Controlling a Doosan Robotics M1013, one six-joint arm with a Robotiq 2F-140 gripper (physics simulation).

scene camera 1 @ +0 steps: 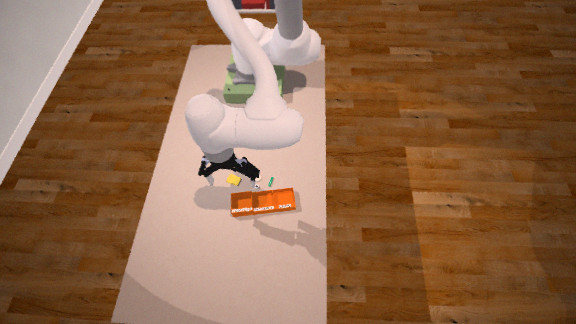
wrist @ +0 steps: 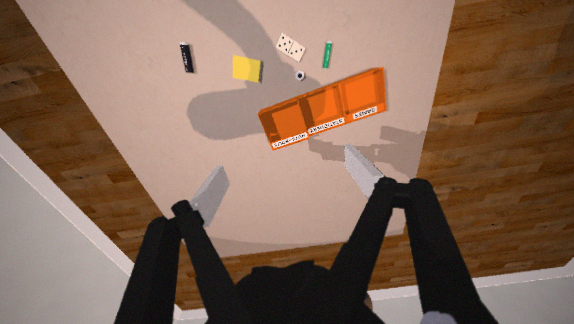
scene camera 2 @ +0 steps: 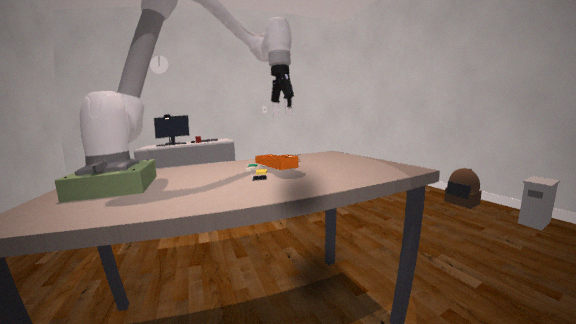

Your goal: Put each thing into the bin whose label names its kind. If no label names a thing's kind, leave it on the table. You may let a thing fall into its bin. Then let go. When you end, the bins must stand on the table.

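Places are measured from the arm's base along level axes (x right, y ahead, z up), in centimetres.
Where they show: gripper, fingertip midpoint: point(scene camera 1: 233, 183) point(wrist: 284, 165) point(scene camera 2: 282, 116); arm's base, origin of the base link: point(scene camera 2: 109, 168).
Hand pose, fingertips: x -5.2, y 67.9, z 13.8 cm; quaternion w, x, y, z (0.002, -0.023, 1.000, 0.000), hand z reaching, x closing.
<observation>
Each offset is from my fingertips to the top centre of the thing. Level surfaces: height alone.
A joined row of three orange bins {dx -8.3, dy -1.8, dz -16.4 cm} point(scene camera 1: 252, 201) point(scene camera 2: 287, 163) point(wrist: 306, 112) stands on the table. In the wrist view its blurred, upside-down labels seem to read NUTS+BOLTS, STATIONERY and GAMES, left to right. Beside it lie a yellow block {dx +5.9, dy -11.3, dz -20.0 cm} point(scene camera 1: 233, 180) point(scene camera 2: 261, 171) point(wrist: 246, 68), a white domino {dx -3.1, dy -13.8, dz -20.3 cm} point(wrist: 291, 47), a small metal nut {dx -4.4, dy -9.0, dz -20.2 cm} point(scene camera 1: 257, 186) point(wrist: 300, 75), a green battery-like cylinder {dx -10.0, dy -11.8, dz -20.0 cm} point(scene camera 1: 271, 182) point(scene camera 2: 252, 165) point(wrist: 327, 55) and a black one {dx +16.7, dy -14.5, dz -19.6 cm} point(scene camera 2: 259, 178) point(wrist: 186, 57), which the gripper hides in scene camera 1. My gripper point(scene camera 1: 233, 183) point(scene camera 2: 283, 111) point(wrist: 284, 165) is open and empty, high above the table.
The arm's green base block point(scene camera 1: 241, 93) point(scene camera 2: 105, 185) stands at one end of the table {dz -21.0 cm} point(scene camera 1: 225, 270) point(scene camera 2: 350, 175) point(wrist: 150, 90). A desk point(scene camera 2: 200, 155) with a monitor point(scene camera 2: 171, 126) stands beyond the table. Arm shadows fall around the small things and bins.
</observation>
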